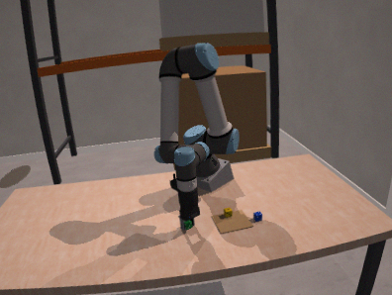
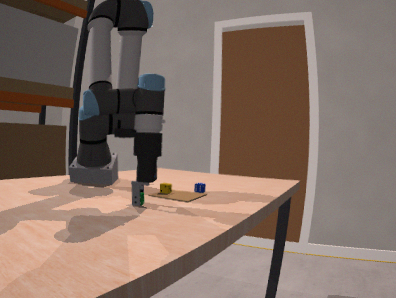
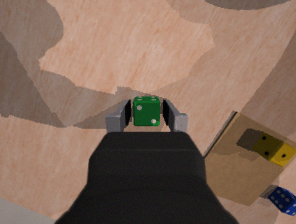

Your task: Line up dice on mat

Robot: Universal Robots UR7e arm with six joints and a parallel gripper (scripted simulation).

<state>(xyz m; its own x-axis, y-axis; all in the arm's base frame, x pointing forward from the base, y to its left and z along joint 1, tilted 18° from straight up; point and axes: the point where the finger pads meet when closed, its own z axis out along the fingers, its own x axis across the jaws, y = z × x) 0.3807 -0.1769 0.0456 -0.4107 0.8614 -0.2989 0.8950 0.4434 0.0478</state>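
Now: the green die right at my hand. The rest, counted from my hand: tan mat 180 mm to the left, 20 mm below, 20 mm ahead; then blue die 290 mm to the left, 50 mm ahead; then yellow die 180 mm to the left, 20 mm behind.
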